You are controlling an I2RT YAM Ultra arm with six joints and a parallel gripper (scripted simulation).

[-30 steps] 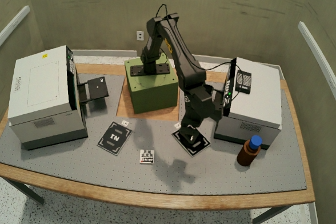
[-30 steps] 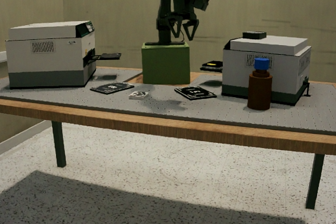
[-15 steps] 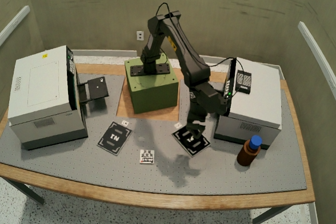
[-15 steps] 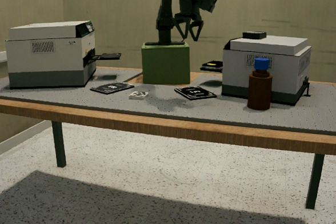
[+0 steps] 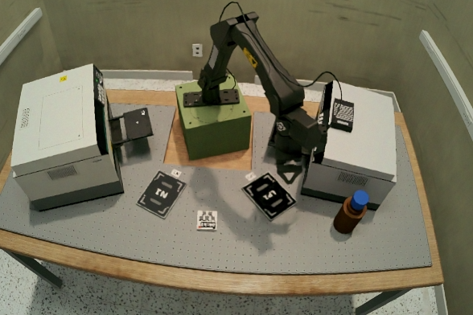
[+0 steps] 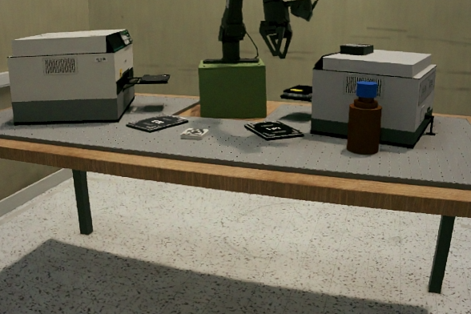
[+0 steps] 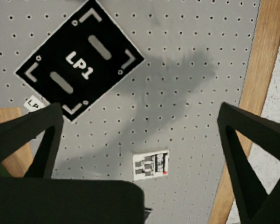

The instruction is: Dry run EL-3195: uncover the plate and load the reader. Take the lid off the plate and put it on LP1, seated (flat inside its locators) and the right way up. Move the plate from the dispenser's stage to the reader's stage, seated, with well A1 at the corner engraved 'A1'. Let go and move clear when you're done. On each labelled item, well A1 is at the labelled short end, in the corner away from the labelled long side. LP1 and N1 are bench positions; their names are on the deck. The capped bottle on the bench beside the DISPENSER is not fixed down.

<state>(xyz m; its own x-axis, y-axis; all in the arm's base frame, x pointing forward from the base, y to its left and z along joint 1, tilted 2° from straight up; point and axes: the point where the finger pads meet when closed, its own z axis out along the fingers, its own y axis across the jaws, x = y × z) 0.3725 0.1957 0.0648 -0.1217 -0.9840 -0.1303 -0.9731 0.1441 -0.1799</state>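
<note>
Right now the lid is 27 cm behind my hand, 7 cm to the left of it and 14 cm below it. Round my hand: clear well plate 27 cm behind, 7 cm to the left, 15 cm below.
</note>
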